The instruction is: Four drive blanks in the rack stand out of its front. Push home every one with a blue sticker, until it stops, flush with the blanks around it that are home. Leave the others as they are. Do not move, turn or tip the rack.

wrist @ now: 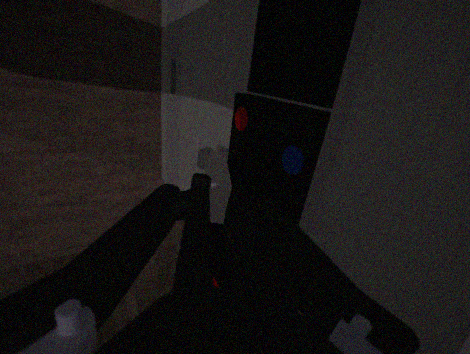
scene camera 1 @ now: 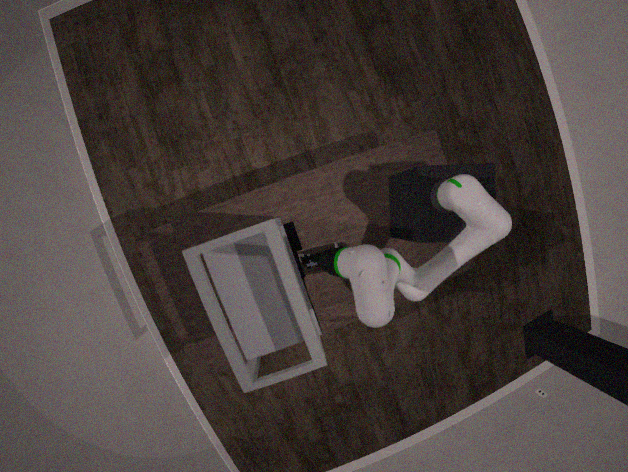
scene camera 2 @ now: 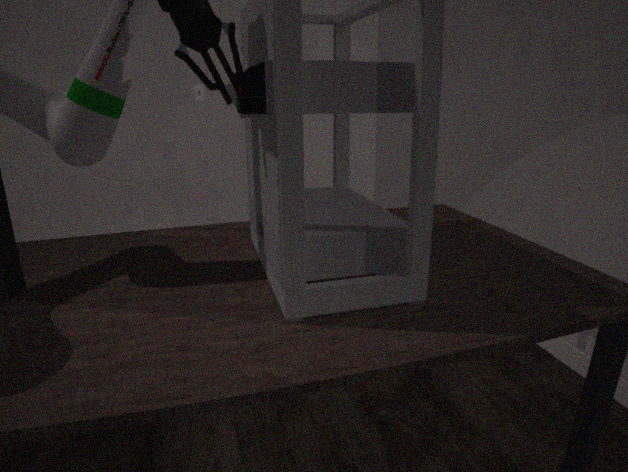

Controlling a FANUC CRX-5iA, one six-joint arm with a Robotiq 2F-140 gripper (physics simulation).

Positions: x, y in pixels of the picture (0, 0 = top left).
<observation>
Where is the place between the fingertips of my gripper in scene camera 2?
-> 245, 117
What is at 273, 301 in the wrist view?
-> My gripper.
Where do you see a grey rack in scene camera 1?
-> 257, 273
</observation>
